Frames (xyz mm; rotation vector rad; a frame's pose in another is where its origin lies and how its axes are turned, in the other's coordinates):
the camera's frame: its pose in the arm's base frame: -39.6 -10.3 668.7 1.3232 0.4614 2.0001
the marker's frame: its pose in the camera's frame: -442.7 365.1 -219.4 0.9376 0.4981 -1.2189
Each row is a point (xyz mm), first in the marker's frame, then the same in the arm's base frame.
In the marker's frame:
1: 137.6 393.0 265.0
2: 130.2 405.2 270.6
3: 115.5 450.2 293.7
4: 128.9 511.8 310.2
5: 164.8 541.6 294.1
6: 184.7 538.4 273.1
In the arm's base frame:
1: -96.0 -120.2 658.4
2: -86.5 -115.4 669.5
3: -56.8 -88.3 703.4
4: -47.6 -35.1 739.9
5: -79.7 0.1 752.9
6: -108.5 2.5 749.0

